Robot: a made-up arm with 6 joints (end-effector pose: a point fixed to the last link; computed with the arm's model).
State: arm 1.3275 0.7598 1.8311 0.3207 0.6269 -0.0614
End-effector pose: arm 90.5 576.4 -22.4 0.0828 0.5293 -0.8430 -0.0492
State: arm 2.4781 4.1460 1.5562 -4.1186 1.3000 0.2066
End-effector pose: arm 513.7 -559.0 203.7 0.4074 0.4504 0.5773 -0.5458
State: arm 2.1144 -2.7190 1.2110 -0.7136 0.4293 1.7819
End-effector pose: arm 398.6 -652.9 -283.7 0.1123 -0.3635 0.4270 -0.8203
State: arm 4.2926 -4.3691 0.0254 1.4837 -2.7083 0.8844
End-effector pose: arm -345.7 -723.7 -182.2 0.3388 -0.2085 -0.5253 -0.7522
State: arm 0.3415 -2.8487 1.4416 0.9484 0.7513 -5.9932
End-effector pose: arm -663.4 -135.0 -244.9 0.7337 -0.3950 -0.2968 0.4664
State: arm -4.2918 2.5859 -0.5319 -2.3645 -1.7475 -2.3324
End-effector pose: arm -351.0 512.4 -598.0 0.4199 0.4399 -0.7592 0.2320
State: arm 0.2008 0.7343 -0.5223 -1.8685 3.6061 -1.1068
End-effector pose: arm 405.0 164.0 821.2 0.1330 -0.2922 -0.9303 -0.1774
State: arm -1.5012 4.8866 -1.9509 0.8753 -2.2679 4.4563
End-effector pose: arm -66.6 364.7 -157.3 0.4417 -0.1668 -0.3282 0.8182
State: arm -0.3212 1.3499 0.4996 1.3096 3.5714 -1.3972
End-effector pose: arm 782.3 -280.2 138.7 0.1700 0.5665 -0.0480 -0.8049
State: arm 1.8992 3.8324 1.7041 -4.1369 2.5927 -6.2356
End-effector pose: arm 112.6 -581.9 -50.5 0.2338 -0.8299 -0.4699 0.1894
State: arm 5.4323 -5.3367 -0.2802 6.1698 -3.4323 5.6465
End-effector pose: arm 446.6 -471.2 651.1 0.1548 -0.1549 -0.9698 -0.1070
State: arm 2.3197 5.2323 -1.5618 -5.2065 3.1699 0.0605
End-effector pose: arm 395.4 -463.6 74.9 0.7679 -0.2677 -0.0140 0.5818
